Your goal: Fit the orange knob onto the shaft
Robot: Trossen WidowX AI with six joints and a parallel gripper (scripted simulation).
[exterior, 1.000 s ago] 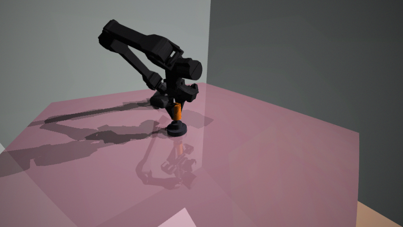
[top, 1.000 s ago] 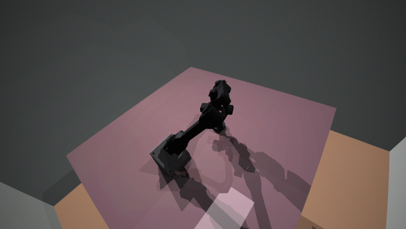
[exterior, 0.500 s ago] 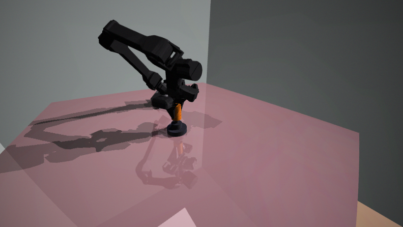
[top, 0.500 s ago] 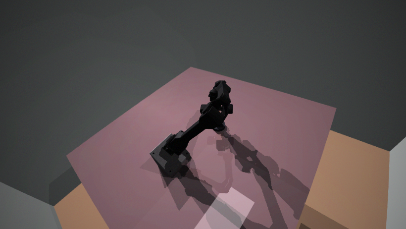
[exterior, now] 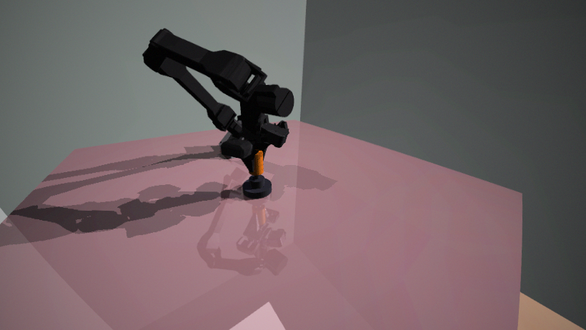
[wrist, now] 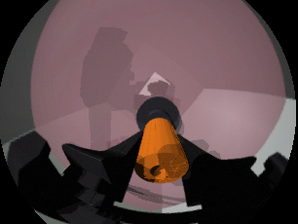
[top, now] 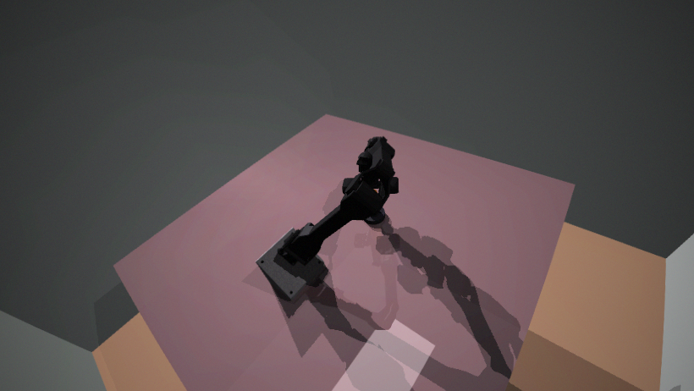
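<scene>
The orange knob lies 2 cm above my gripper tip. Also, from my gripper tip: dark round pedestal: 4 cm below.
</scene>
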